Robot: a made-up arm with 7 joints.
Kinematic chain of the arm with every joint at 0, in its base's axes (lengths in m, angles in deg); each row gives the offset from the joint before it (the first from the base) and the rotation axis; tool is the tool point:
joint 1: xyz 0 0 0.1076 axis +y
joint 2: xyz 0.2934 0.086 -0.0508 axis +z
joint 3: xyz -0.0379 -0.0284 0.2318 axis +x
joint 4: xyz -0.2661 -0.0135 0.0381 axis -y
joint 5: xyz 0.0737 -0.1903 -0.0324 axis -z
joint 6: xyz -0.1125 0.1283 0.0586 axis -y
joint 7: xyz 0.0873 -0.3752 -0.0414 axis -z
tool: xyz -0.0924 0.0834 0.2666
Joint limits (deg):
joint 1: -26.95..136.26
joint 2: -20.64..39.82
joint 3: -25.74..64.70
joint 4: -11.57..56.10
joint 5: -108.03..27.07
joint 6: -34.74..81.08
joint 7: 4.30..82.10
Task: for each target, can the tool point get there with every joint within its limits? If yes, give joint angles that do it. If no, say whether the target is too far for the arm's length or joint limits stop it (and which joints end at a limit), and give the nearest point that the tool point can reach.
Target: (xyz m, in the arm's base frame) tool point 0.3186 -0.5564 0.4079
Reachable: yes | joints 15.18 23.12 10.45 31.26 -74.84 62.08 51.84
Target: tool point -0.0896 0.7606 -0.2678
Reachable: no: joint limits stop it (at a limit: joint 1, joint 2, joint 3, joint 4, joint 6, joint 7) | nearest point -0.1224 0.3032 -0.0520 | short by 0.507 m
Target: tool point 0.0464 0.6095 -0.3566
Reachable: no: joint limits stop it (at a limit: joint 1, joint 2, joint 3, joint 5, joint 6, joint 7) | nearest point 0.2144 0.2214 -0.2420 | short by 0.438 m
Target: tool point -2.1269 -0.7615 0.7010
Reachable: no: too far | nearest point -0.5263 -0.1774 0.4731 | short by 1.719 m
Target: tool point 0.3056 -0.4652 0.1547
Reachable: yes | joints 34.44 23.32 38.16 24.90 -30.19 -20.90 14.10
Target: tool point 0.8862 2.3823 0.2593
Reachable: no: too far | nearest point 0.4938 0.2542 0.1921 | short by 2.165 m
